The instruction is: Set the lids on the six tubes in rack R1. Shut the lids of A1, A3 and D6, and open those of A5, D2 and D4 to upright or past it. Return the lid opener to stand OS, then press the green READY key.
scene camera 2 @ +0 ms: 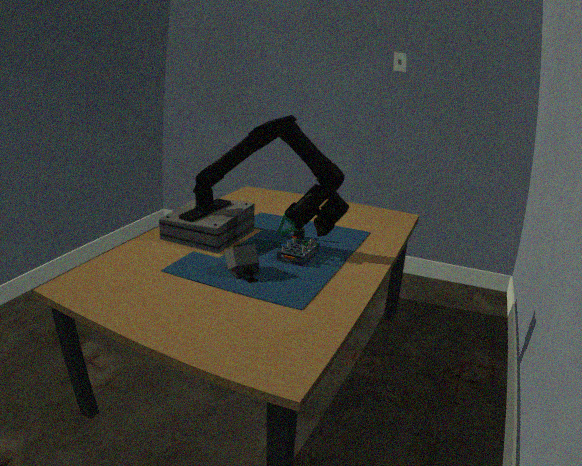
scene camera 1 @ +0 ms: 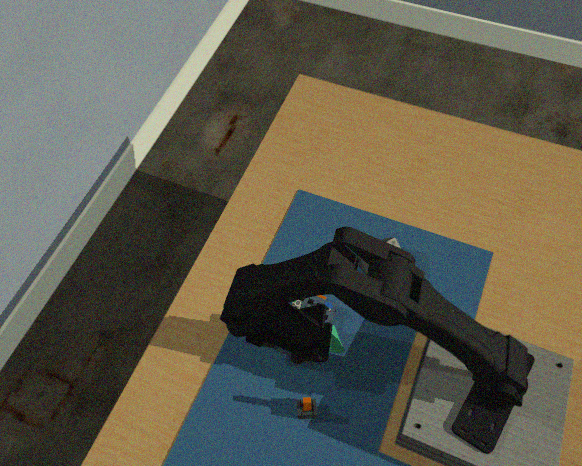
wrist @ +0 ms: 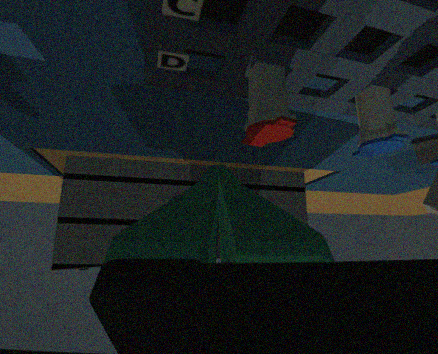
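My gripper (scene camera 1: 336,342) (scene camera 2: 285,226) (wrist: 218,176) has green fingers that are shut together with no thing between them. It is low beside rack R1 (scene camera 2: 298,253) (wrist: 320,62), on the robot base's side. The arm hides most of the rack in scene camera 1. In the wrist view, a tube with a red lid (wrist: 270,132) and one with a blue lid (wrist: 382,145) stand near the D edge; both lids appear to lie across the tube mouths. The A row lids cannot be made out. The orange lid opener (scene camera 1: 306,403) is in its stand (scene camera 1: 306,415).
The grey READY key box (scene camera 1: 394,243) (scene camera 2: 243,257) stands on the blue mat (scene camera 1: 320,212) (scene camera 2: 200,265); its green key does not show. The robot's grey base block (scene camera 1: 540,400) (scene camera 2: 190,235) (wrist: 100,200) stands beside the mat. The arm spans over the mat.
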